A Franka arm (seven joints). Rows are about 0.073 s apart.
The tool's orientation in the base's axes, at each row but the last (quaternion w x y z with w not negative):
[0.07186 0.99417 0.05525 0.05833]
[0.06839 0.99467 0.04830 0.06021]
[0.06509 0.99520 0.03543 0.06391]
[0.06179 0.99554 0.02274 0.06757]
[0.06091 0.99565 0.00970 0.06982]
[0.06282 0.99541 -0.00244 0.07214]
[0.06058 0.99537 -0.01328 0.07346]
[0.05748 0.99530 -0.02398 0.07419]
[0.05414 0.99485 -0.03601 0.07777]
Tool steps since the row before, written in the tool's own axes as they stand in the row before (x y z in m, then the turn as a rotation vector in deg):
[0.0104 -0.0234 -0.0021 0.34 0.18 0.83]
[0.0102 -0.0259 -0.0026 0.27 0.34 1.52]
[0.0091 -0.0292 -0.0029 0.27 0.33 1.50]
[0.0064 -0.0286 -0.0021 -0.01 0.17 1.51]
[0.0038 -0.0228 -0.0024 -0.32 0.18 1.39]
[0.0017 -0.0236 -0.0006 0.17 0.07 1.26]
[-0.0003 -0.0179 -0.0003 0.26 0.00 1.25]
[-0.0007 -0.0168 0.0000 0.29 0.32 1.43]
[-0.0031 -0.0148 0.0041 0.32 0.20 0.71]
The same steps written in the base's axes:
[0.0076 0.0245 -0.0003 0.46 -0.25 -0.75]
[0.0075 0.0269 0.0000 0.49 -0.51 -1.42]
[0.0068 0.0300 0.0001 0.49 -0.49 -1.40]
[0.0050 0.0289 -0.0007 0.20 -0.35 -1.46]
[0.0032 0.0230 0.0001 -0.12 -0.35 -1.39]
[0.0019 0.0235 -0.0021 0.35 -0.23 -1.20]
[0.0003 0.0178 -0.0019 0.44 -0.16 -1.19]
[0.0003 0.0167 -0.0020 0.48 -0.50 -1.33]
[-0.0013 0.0144 -0.0060 0.41 -0.30 -0.63]

